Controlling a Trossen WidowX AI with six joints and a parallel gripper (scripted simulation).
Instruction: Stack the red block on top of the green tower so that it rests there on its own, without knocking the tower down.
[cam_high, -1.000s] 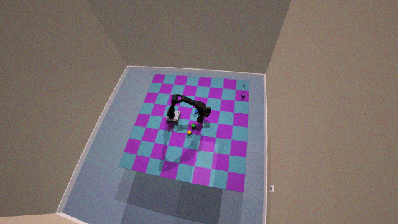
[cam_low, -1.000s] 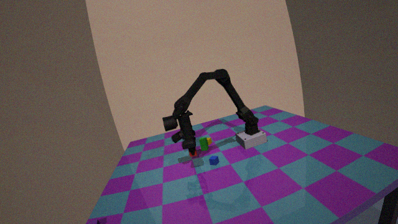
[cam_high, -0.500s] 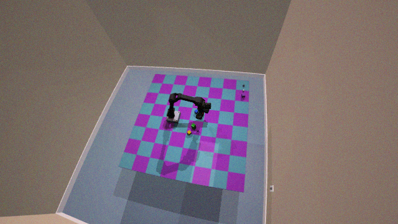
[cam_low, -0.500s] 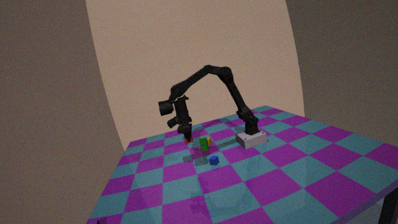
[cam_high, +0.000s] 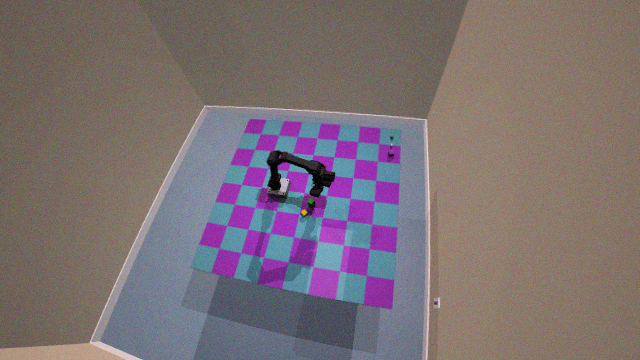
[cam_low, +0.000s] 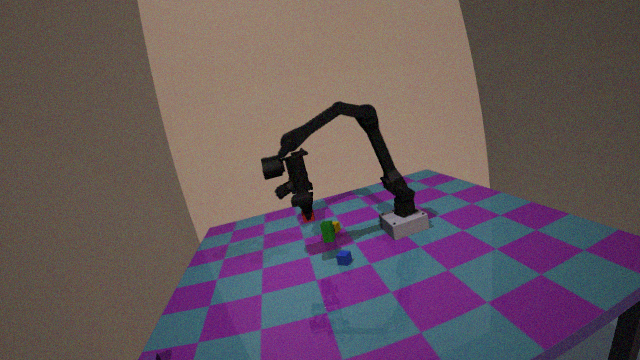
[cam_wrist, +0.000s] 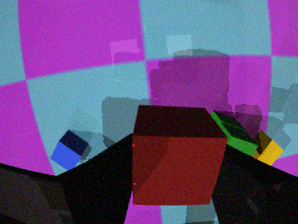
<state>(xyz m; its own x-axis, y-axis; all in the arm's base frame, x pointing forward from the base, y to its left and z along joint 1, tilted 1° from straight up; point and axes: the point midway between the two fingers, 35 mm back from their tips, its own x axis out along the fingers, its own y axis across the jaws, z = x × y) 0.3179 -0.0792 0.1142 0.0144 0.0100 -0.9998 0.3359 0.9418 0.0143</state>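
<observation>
My gripper tip is now 120 mm to the left of the yellow block, 120 mm past it and 110 mm above it. From my gripper tip the other things lie so: red block 10 mm above; then blue block 130 mm to the left, 110 mm below, 40 mm behind.
</observation>
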